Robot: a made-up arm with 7 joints.
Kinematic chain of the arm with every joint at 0, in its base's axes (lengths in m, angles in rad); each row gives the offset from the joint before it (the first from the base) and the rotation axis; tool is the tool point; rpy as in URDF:
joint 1: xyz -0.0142 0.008 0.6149 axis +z
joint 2: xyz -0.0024 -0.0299 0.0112 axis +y
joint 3: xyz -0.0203 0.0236 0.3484 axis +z
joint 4: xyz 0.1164 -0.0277 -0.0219 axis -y
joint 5: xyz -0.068 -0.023 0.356 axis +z
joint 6: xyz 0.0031 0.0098 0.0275 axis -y
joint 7: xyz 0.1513 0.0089 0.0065 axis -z
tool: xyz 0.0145 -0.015 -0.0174 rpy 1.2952 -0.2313 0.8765
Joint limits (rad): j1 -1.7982..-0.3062 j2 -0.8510..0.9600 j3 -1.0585..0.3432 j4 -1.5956..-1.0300 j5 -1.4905..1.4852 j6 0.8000..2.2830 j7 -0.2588..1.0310
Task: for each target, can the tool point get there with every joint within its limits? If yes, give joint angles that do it. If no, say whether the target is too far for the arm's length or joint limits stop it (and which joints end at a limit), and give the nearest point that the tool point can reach.
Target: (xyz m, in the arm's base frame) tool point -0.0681 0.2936 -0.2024
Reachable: no: joint limits stop it (at a limit: joint 1, joint 2, joint 3, joint 4, joint 6, joint 7) | nearest point 0.5420 0.0031 0.3054 | short by 0.845 m
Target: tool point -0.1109 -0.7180 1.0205
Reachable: yes | joints -0.9587 0.4548 -0.9112 -1.1011 0.2061 1.3630 -0.0105
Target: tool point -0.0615 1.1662 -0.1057
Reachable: no: too far | nearest point 0.5732 0.0643 0.3419 | short by 1.348 m
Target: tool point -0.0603 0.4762 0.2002
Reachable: no: joint limits stop it (at a limit: joint 1, joint 2, joint 3, joint 4, joint 6, joint 7) | nearest point 0.5561 0.0422 0.3243 | short by 0.764 m
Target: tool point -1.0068 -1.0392 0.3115
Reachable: no: too far | nearest point -0.5457 -0.6244 0.5508 | short by 0.665 m
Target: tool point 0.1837 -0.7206 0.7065
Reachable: yes | joints -0.7716 0.5788 -0.5082 -1.4543 -0.6177 1.3937 0.7143
